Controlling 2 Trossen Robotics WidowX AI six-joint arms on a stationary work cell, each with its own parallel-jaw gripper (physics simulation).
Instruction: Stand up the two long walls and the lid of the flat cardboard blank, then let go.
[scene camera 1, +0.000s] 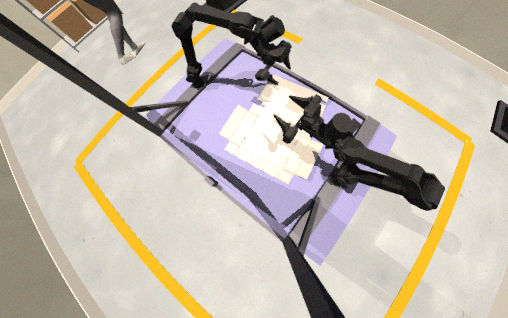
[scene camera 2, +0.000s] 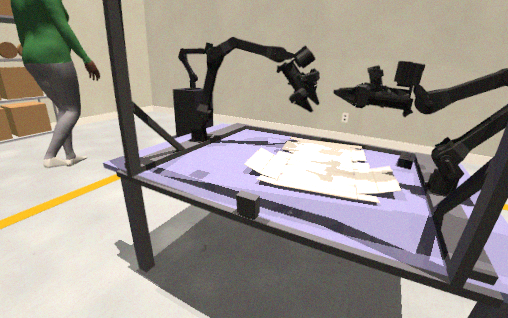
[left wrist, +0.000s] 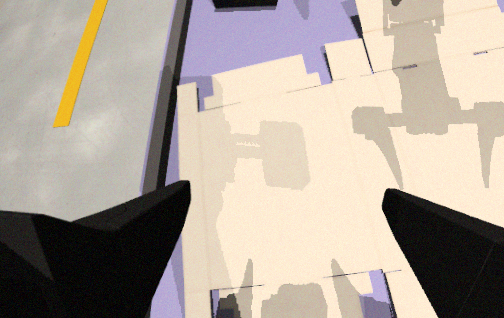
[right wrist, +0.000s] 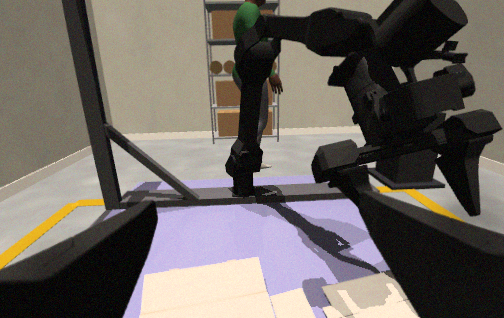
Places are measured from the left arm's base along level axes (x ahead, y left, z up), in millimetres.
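Pixels of known places: left gripper, fingertip midpoint: (scene camera 1: 283, 77) (scene camera 2: 315, 108) (left wrist: 287, 194); right gripper, fingertip midpoint: (scene camera 1: 281, 105) (scene camera 2: 336, 90) (right wrist: 259, 205); left arm's base, link origin: (scene camera 1: 198, 84) (scene camera 2: 198, 140) (right wrist: 243, 191); right arm's base, link origin: (scene camera 1: 338, 178) (scene camera 2: 440, 190).
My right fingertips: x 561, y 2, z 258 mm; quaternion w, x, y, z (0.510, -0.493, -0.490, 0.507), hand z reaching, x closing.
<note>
Ahead of a thing's pixels: the offset from my right fingertips to its top centre. "*": to the spot under its first point. Level surfaces: height alone.
The pale cardboard blank (scene camera 1: 250, 142) (scene camera 2: 320, 175) (left wrist: 290, 225) (right wrist: 205, 290) lies spread out on the table, its large panels down flat. Some end flaps, such as the left flap {* dx -216, dy -76, dz -253 mm} (scene camera 2: 260, 159) in scene camera 2, tilt up slightly. A narrow strip {* dx +5, dy +323, dz -267 mm} (left wrist: 189, 140) edges the panel nearest the back rail. My left gripper (scene camera 1: 282, 75) (scene camera 2: 314, 107) (left wrist: 287, 194) is open and empty, pointing down above that back panel. My right gripper (scene camera 1: 282, 107) (right wrist: 259, 205) is open and empty, roughly level and high above the blank. It hides part of the blank in scene camera 1.
The purple table {dz -277 mm} (scene camera 1: 210, 115) (scene camera 2: 215, 160) has a dark rail (left wrist: 167, 100) along its back edge. A dark upright post (scene camera 2: 120, 90) and a small block {dx -104, dy -370, dz -220 mm} (scene camera 2: 248, 205) are at the front. A person in green (scene camera 2: 45, 40) stands beyond the table.
</note>
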